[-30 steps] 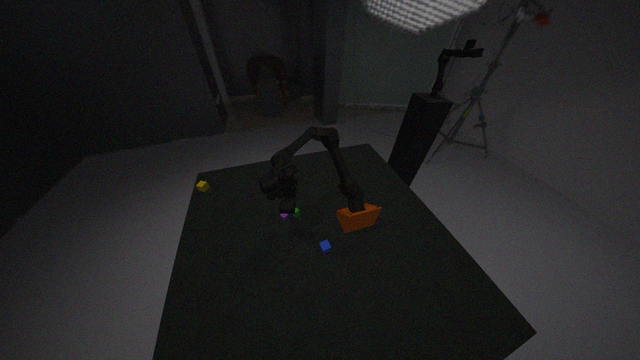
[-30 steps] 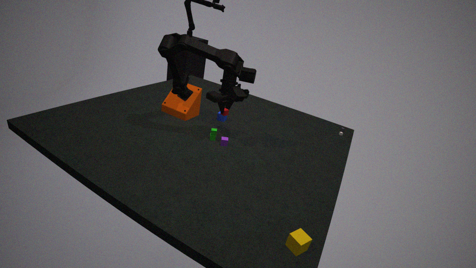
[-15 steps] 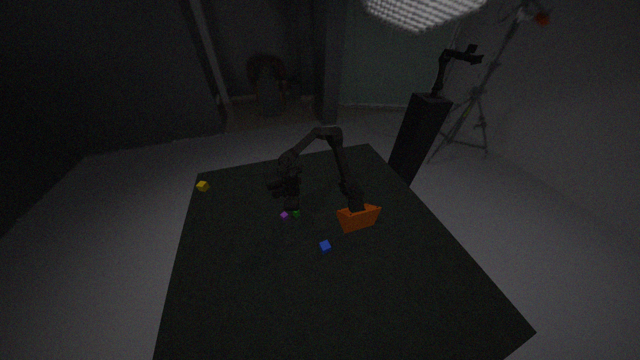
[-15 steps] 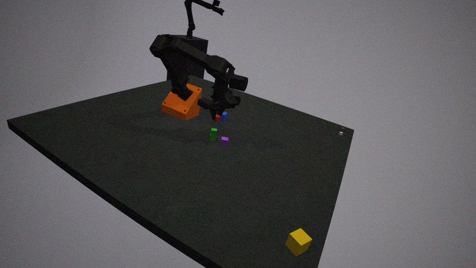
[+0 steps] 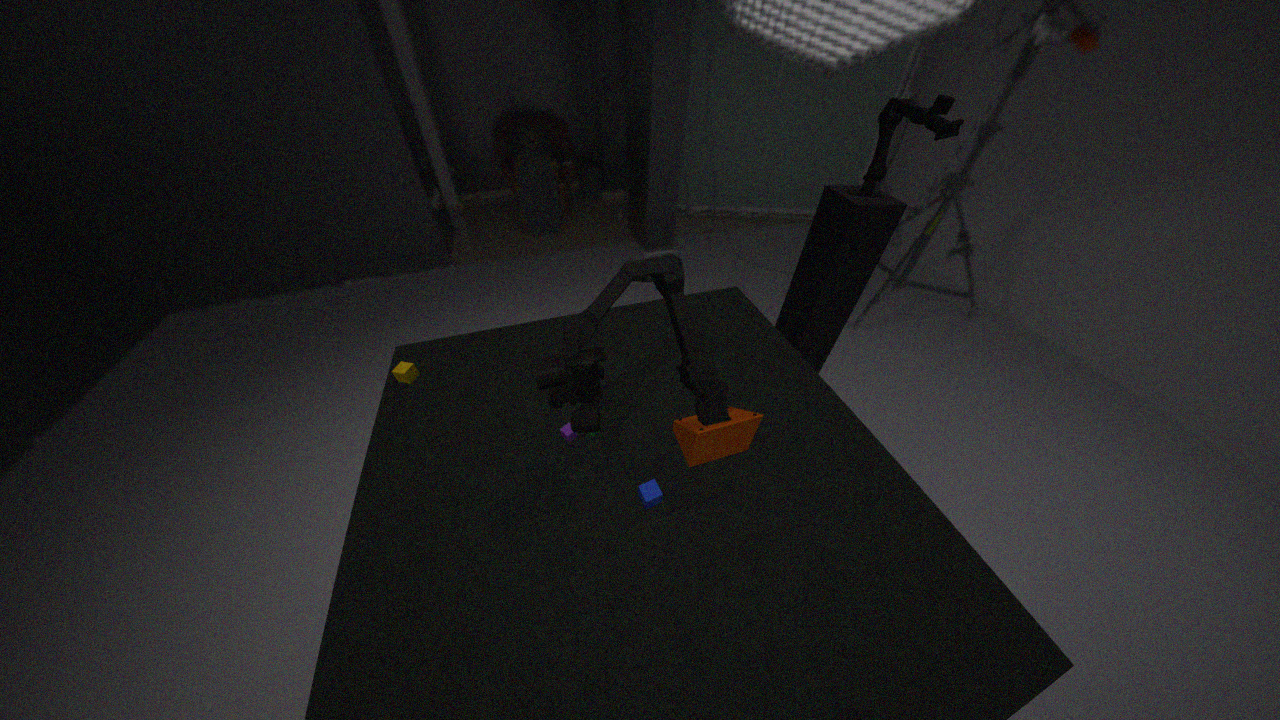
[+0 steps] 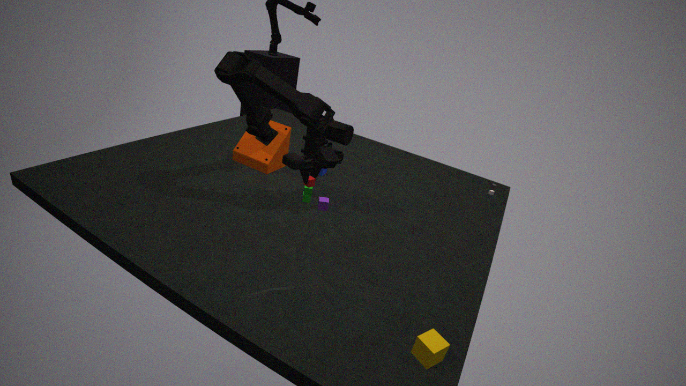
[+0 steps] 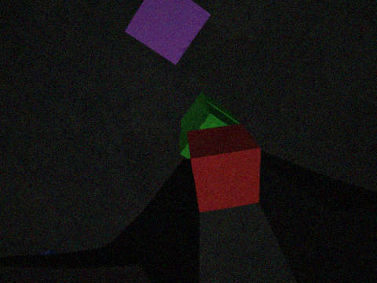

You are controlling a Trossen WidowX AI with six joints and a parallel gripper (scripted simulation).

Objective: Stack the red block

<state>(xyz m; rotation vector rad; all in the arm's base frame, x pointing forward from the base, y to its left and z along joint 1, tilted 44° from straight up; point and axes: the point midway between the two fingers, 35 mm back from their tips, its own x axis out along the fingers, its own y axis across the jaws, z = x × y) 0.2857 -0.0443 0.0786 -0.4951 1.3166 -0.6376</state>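
Right now my gripper tip is 60 mm short of the purple block and 50 mm above it. The rest, counted from my gripper tip: yellow block (550 mm ahead, 280 mm to the right, 40 mm below); red block (10 mm above); blue block (110 mm behind, 200 mm to the left, 40 mm below).
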